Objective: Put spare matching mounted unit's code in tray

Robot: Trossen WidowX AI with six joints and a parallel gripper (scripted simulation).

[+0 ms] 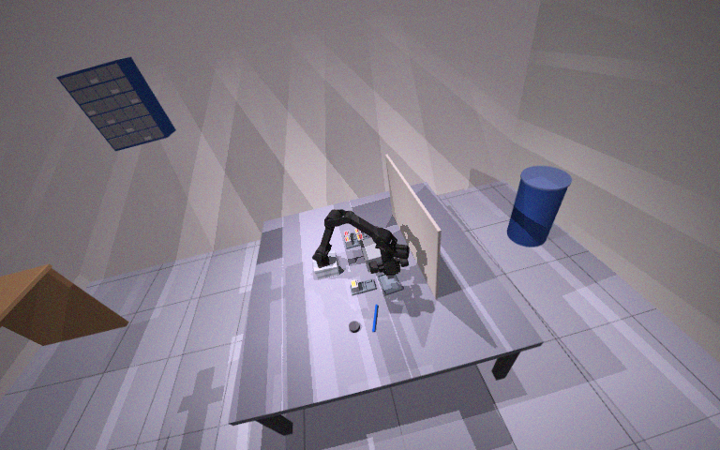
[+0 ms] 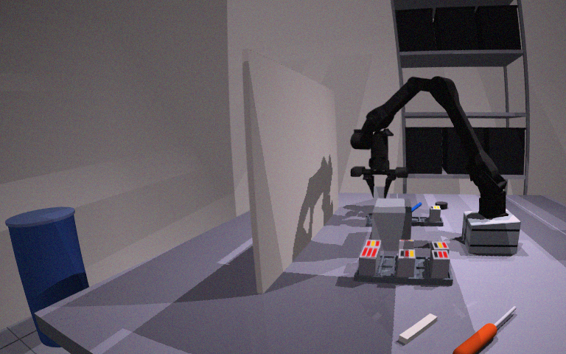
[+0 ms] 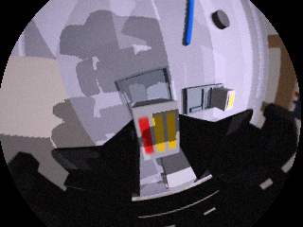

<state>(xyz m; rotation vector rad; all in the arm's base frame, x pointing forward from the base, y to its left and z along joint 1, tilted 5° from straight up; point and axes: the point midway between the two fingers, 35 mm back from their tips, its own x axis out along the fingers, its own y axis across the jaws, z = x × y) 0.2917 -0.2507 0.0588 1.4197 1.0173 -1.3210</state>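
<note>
The dark grey tray is 1 cm behind my gripper tip, 1 cm to the left of it and 7 cm below it. Also, from my gripper tip: grey mounted unit (2 cm behind, 21 cm to the left, 2 cm below); then blue pen (16 cm behind, 14 cm to the right, 7 cm below); then tall upright panel (21 cm ahead, 16 cm to the left, 15 cm above).
</note>
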